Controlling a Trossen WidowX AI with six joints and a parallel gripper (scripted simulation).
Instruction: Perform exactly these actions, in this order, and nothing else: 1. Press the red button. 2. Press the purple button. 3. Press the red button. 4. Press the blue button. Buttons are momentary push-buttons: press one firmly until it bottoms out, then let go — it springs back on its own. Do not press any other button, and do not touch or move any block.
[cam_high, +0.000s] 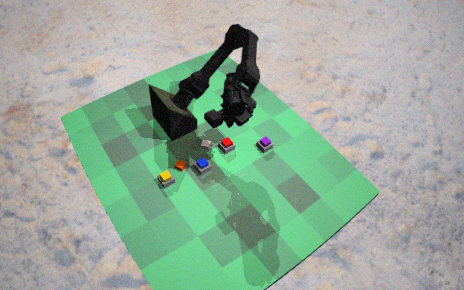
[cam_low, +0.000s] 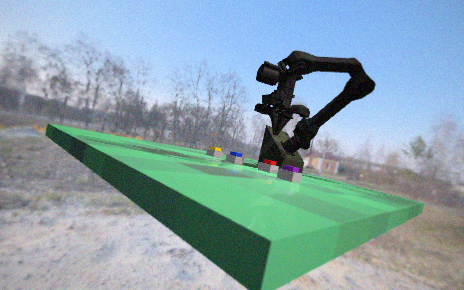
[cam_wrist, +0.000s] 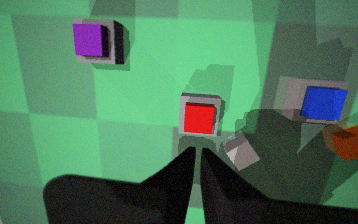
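Right now my gripper tip is 9 cm above the red button and 1 cm past it. From my gripper tip the other things lie so: purple button (13 cm to the left, 9 cm below, 7 cm ahead); then blue button (13 cm to the right, 9 cm below, 3 cm ahead); then orange block (20 cm to the right, 12 cm below, 2 cm behind).
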